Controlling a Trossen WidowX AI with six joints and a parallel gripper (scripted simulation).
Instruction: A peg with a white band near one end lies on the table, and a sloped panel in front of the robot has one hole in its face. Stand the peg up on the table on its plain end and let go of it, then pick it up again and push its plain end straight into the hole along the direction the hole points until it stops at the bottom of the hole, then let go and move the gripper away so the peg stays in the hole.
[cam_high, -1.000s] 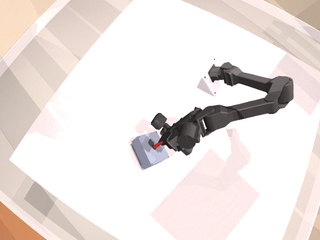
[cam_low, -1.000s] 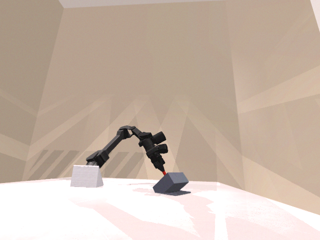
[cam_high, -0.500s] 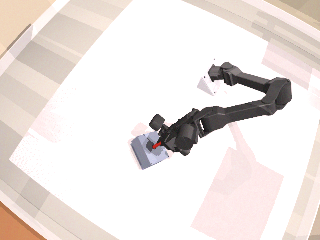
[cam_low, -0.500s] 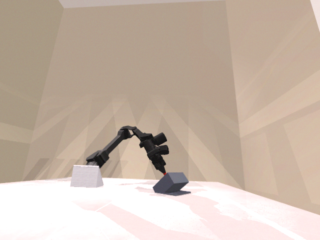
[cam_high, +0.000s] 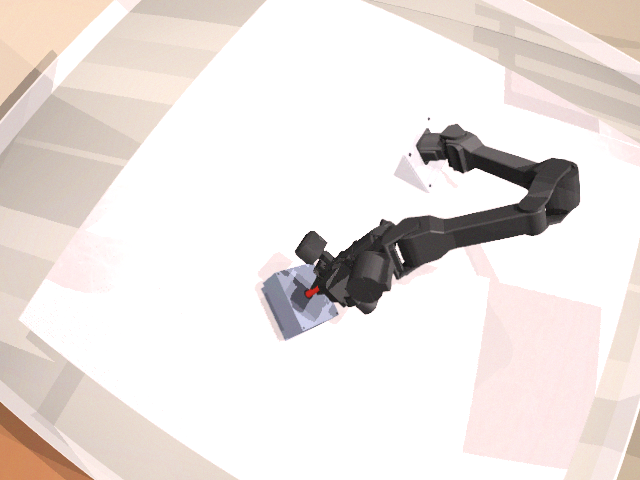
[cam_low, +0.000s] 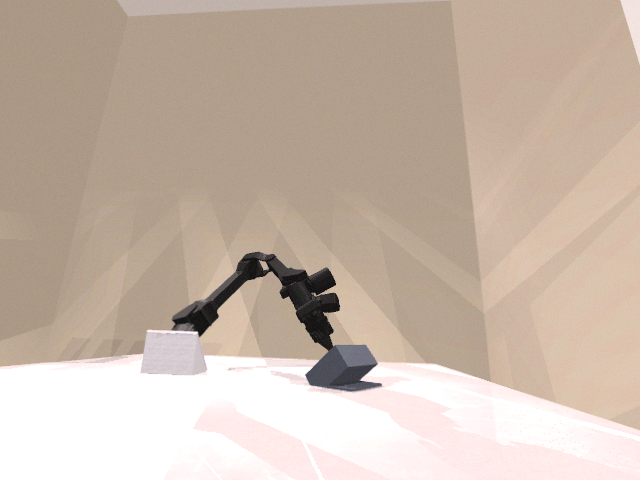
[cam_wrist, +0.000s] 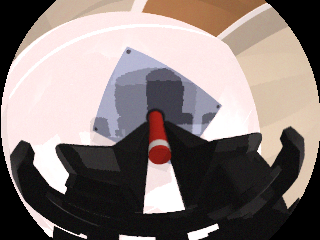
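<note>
The sloped grey-blue panel lies 3 cm ahead of my gripper tip, 2 cm to the right of it and 4 cm below it. Round my gripper tip: red peg: 1 cm behind, 1 cm above.
</note>
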